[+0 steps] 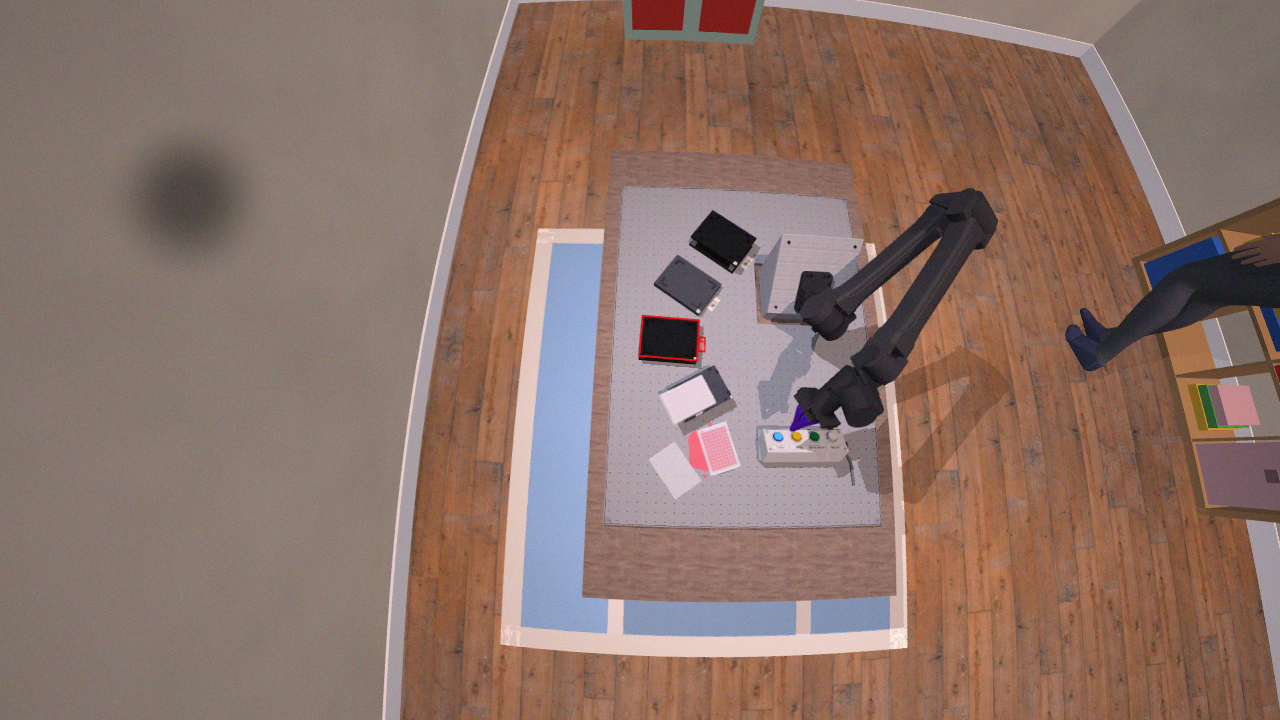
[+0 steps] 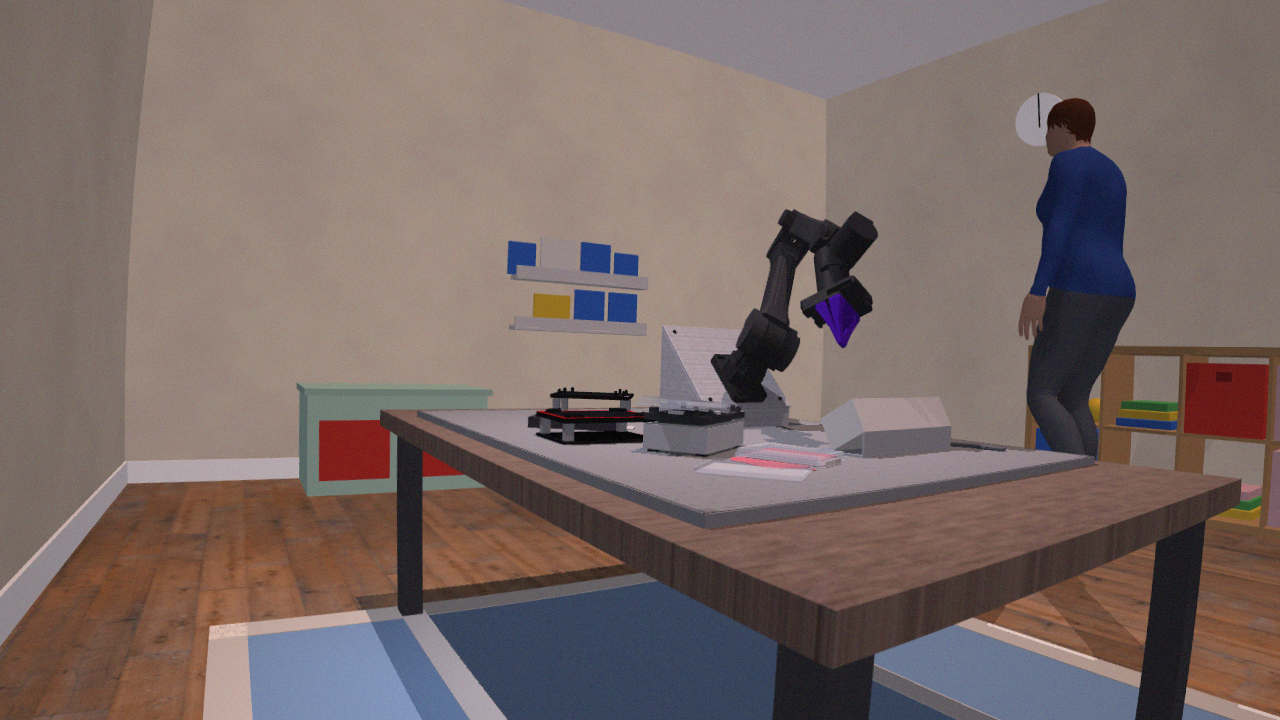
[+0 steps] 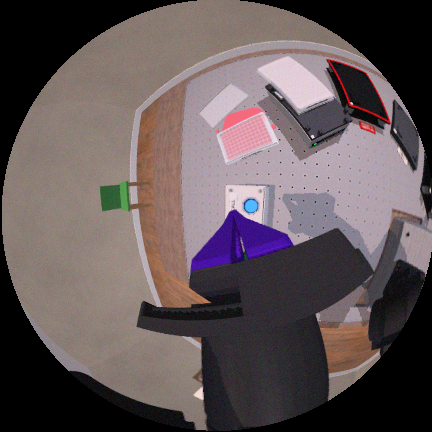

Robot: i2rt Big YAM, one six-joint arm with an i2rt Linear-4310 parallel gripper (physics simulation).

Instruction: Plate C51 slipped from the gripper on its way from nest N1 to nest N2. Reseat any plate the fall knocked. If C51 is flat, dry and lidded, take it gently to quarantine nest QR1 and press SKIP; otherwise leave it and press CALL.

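Places are measured from the arm's base along level axes (x ahead, y left, z up), in centimetres.
Where they show: gripper, between the fingertips: (image 1: pixel 791 430) (image 2: pixel 841 345) (image 3: pixel 233 214); arm's base, origin of its link: (image 1: pixel 812 291) (image 2: pixel 736 380).
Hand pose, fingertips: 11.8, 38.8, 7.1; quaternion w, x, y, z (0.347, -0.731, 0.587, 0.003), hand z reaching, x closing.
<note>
Things, the pixels of their top centre, and the offset from my fingertips, as dx, dy, dz.
- white button box, centre of its top: (image 2: pixel 889 396) (image 3: pixel 232 246) (image 1: pixel 809 445) -7.7, +3.4, -7.8
- blue button, centre of its top: (image 3: pixel 248 205) (image 1: pixel 779 437) -0.3, +1.3, -8.9
- yellow button, centre of its top: (image 1: pixel 798 436) -5.3, +1.2, -8.7
- green button, centre of its top: (image 1: pixel 816 436) -10.3, +1.2, -8.7
- grey button, centre of its top: (image 1: pixel 833 436) -15.3, +1.2, -8.7
- pink-filled plate, centre of its top: (image 2: pixel 790 449) (image 3: pixel 243 136) (image 1: pixel 719 448) +14.4, +4.2, -14.7
- pink spill, centre of its top: (image 2: pixel 779 461) (image 3: pixel 242 128) (image 1: pixel 708 450) +17.0, +4.8, -16.0
- clear lid, centre of its top: (image 2: pixel 755 466) (image 1: pixel 675 470) (image 3: pixel 220 102) +26.2, +10.2, -15.3
- white plate, centre of its top: (image 2: pixel 685 395) (image 3: pixel 293 75) (image 1: pixel 688 398) +23.5, -8.3, -8.1
- red-rimmed nest, centre of its top: (image 2: pixel 597 410) (image 1: pixel 669 337) +28.2, -25.7, -11.5
- dark grey nest, centre of its top: (image 2: pixel 577 412) (image 1: pixel 688 282) +22.7, -43.3, -13.5
- black nest, centre of its top: (image 2: pixel 593 388) (image 1: pixel 724 235) +11.8, -57.6, -9.9
My gripper (image 1: pixel 793 428) (image 2: pixel 842 344) (image 3: pixel 233 214), with purple fingers, is shut and empty, above the white button box (image 1: pixel 796 456) (image 2: pixel 904 434) (image 3: pixel 261 192). The box bears a blue button (image 1: pixel 777 437) (image 3: pixel 251 205), a yellow button (image 1: pixel 796 437), a green button (image 1: pixel 814 437) and a grey button (image 1: pixel 833 436). A pink-filled plate (image 1: pixel 718 447) (image 3: pixel 247 138) lies unlidded on the board, partly over a pink spill (image 1: pixel 696 450) (image 3: pixel 239 118). A clear lid (image 1: pixel 673 471) (image 3: pixel 222 106) lies beside it. A white plate (image 1: pixel 687 399) (image 3: pixel 295 82) sits offset on a dark-topped nest (image 1: pixel 716 385) (image 2: pixel 693 437) (image 3: pixel 320 122).
A red-rimmed nest (image 1: pixel 670 338) (image 3: pixel 357 90) stands beyond the white plate. A dark grey nest (image 1: pixel 687 284) (image 3: pixel 405 132) and a black nest (image 1: pixel 723 239) stand farther along. A white slanted panel (image 1: pixel 805 259) (image 2: pixel 693 362) stands by the arm's base. A person (image 2: pixel 1084 223) stands beyond the table.
</note>
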